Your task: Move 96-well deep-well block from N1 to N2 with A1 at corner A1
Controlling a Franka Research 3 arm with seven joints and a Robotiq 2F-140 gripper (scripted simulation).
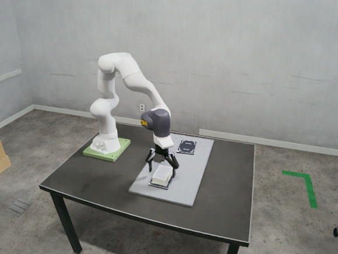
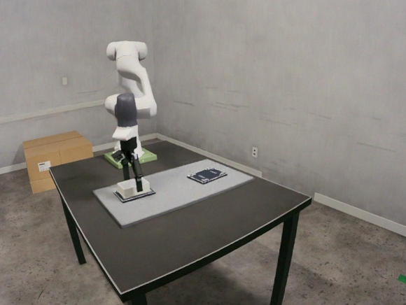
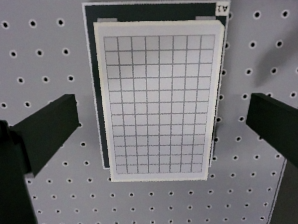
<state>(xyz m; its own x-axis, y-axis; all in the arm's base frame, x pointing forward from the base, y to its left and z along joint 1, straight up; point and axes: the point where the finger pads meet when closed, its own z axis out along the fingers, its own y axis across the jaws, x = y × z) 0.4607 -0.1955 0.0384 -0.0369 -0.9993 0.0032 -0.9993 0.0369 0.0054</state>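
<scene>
Right now my hand is 2 cm above the white 96-well deep-well block. The rest, counted from my hand: plate nest N2: 38 cm to the left, 6 cm ahead, 4 cm below; then plate nest N1: 4 cm below.
</scene>
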